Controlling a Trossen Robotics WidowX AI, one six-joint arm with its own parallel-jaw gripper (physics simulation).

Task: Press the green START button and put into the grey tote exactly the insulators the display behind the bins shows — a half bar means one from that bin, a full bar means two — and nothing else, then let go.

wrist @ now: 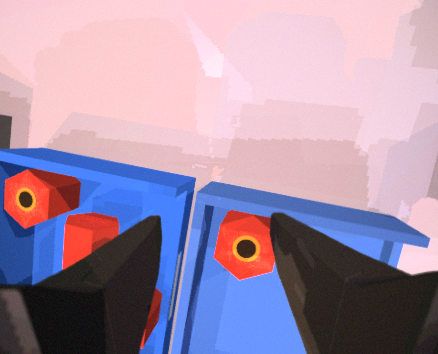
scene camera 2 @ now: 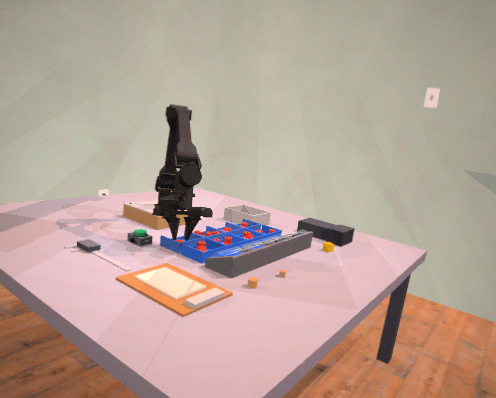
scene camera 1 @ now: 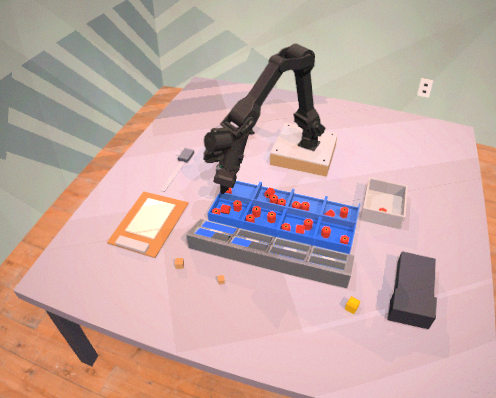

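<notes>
My gripper [scene camera 1: 223,190] [scene camera 2: 181,239] [wrist: 216,225] is open and empty over the far-left bin, fingers astride the gap between two bins. In the wrist view the right finger overlaps a red insulator [wrist: 227,252]; the left finger is over the neighbouring bin, which holds several. The blue bins [scene camera 1: 265,230] [scene camera 2: 175,250] form two rows. The display [scene camera 1: 270,270] [scene camera 2: 270,257] shows a full bar far left, a half bar near left and a half bar near in the second column. A red insulator [scene camera 1: 382,209] lies in the grey tote [scene camera 1: 382,218] [scene camera 2: 257,218]. The green START button [scene camera 2: 140,233] stands left of the bins.
An orange clipboard [scene camera 1: 170,220] [scene camera 2: 127,280] and a small dark object [scene camera 1: 185,155] [scene camera 2: 88,245] with a pale strip lie left. Orange cubes [scene camera 1: 179,263] [scene camera 2: 252,283] and a yellow cube [scene camera 1: 352,305] [scene camera 2: 328,247] lie before the display. A black block [scene camera 1: 415,287] [scene camera 2: 325,231] stands right.
</notes>
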